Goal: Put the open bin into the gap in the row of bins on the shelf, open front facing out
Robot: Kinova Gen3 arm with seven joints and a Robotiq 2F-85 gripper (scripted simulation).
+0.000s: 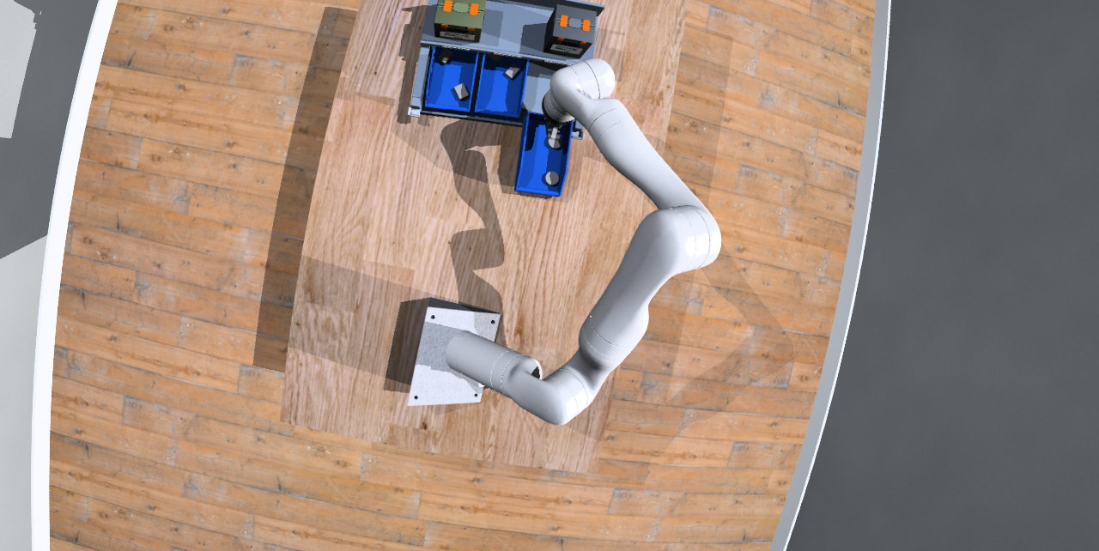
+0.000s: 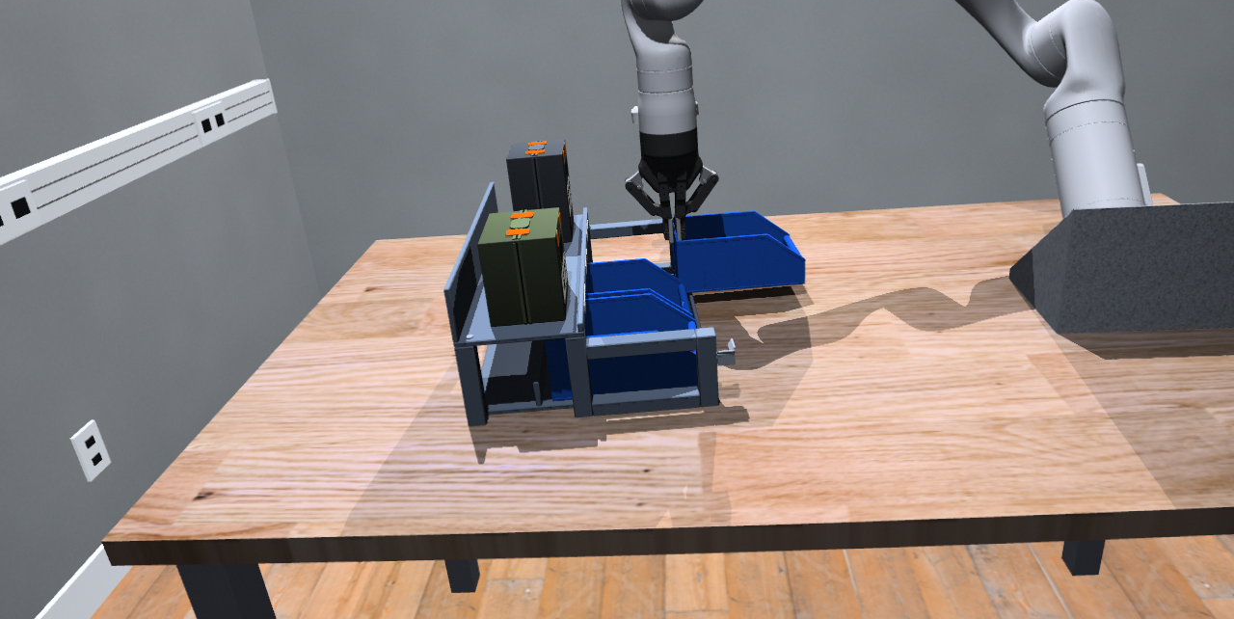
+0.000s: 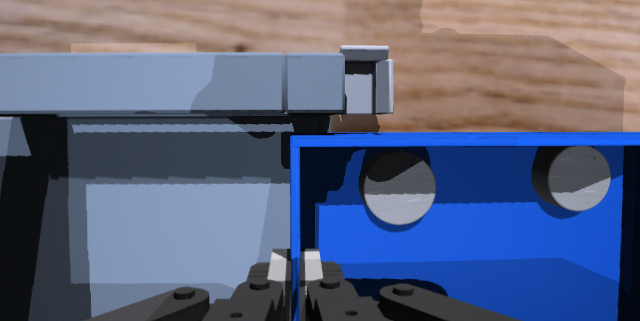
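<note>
The round grey part lies 60 mm below my hand, 50 mm behind it and 20 mm to the right of it. From my hand the other things lie so: green box: 210 mm to the left, 190 mm ahead, 60 mm above; dark box: 170 mm ahead, 70 mm above, 20 mm to the right; shelf: 110 mm to the left, 110 mm ahead, 30 mm below.
</note>
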